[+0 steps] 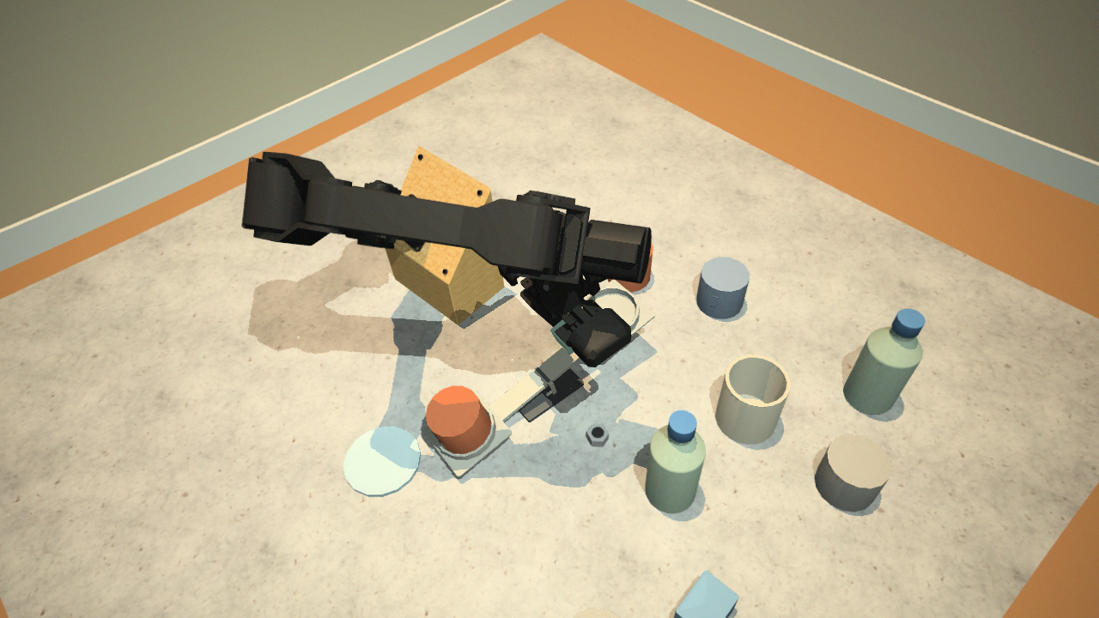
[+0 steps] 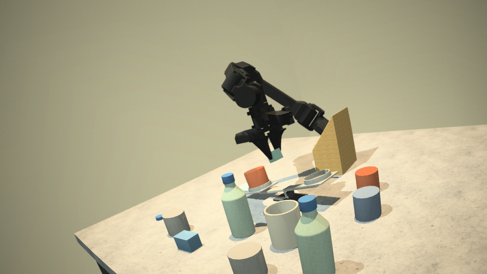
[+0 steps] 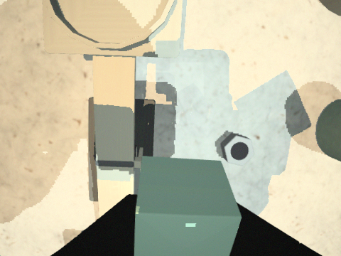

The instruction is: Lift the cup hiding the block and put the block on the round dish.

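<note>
Right now my gripper tip is 12 cm past the pale green round dish, 24 cm to the left of it and 15 cm above it. The rest, counted from my gripper tip: beige cup: 19 cm ahead, 15 cm to the left, 11 cm below; pale green block: 1 cm above; nut: 7 cm ahead, 2 cm to the right, 14 cm below.
</note>
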